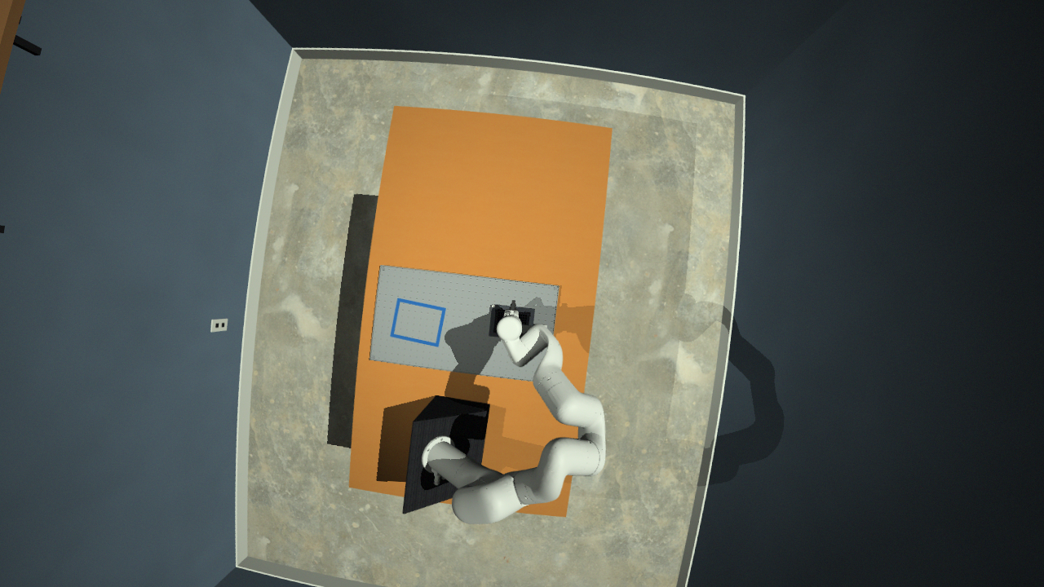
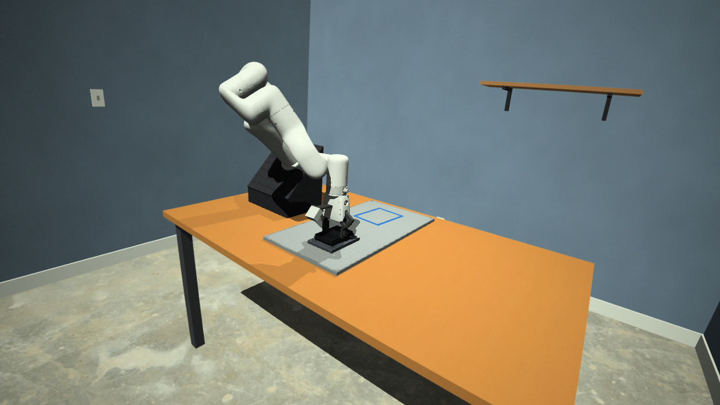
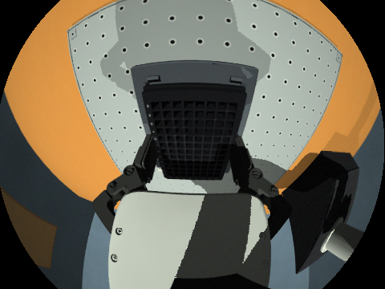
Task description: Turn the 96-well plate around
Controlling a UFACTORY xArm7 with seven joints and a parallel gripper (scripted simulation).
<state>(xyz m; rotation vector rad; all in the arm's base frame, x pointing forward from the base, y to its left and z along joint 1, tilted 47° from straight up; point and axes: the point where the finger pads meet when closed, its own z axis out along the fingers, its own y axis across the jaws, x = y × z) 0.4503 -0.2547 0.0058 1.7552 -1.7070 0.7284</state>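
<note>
Right now the black 96-well plate is 1 cm below my hand. Also, from my hand: dark plate nest N1 (3 cm below); then white A1 mark (5 cm ahead, 8 cm to the left, 3 cm below).
</note>
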